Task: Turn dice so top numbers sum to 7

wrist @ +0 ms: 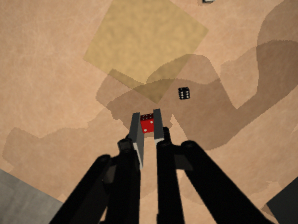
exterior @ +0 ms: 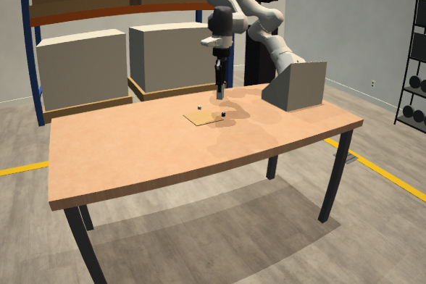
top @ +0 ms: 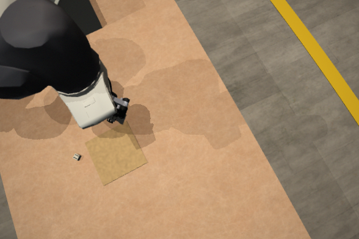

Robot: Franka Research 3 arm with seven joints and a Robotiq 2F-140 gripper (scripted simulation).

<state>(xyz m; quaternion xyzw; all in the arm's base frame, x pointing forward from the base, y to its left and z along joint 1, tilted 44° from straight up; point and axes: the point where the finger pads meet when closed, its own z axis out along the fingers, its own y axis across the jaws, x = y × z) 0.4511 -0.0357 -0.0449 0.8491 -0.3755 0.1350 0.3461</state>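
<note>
The black die lies 13 cm below my hand, 4 cm behind it and 3 cm to the right of it. Also, from my hand: red die (3 cm below); tan mat (14 cm below, 6 cm to the right, 5 cm ahead); white die (17 cm to the right, 13 cm below, 1 cm ahead).
</note>
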